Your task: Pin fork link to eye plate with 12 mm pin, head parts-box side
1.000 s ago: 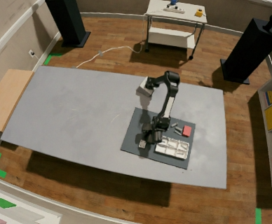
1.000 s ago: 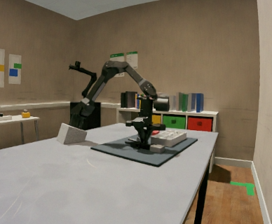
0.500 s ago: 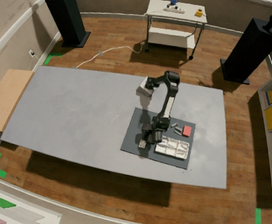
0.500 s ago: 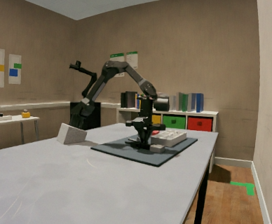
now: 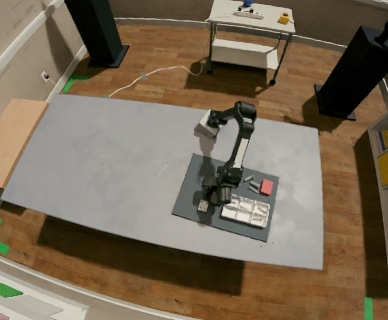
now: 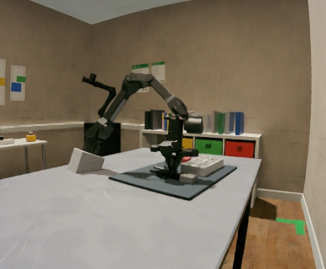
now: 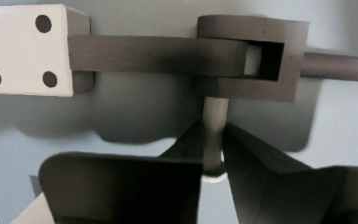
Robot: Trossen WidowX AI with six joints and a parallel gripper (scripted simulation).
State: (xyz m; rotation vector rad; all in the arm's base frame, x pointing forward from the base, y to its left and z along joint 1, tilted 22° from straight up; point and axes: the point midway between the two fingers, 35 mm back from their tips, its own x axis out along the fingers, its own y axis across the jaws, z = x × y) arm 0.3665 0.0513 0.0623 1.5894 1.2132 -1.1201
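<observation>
My gripper is now 30 mm above the headed pin. From my hand the other things lie so: eye plate (10 mm ahead, 40 mm to the right, 30 mm below); then mat (10 mm ahead, 60 mm to the left, 50 mm below); then fork link (30 mm behind, 40 mm to the right, 30 mm below).
</observation>
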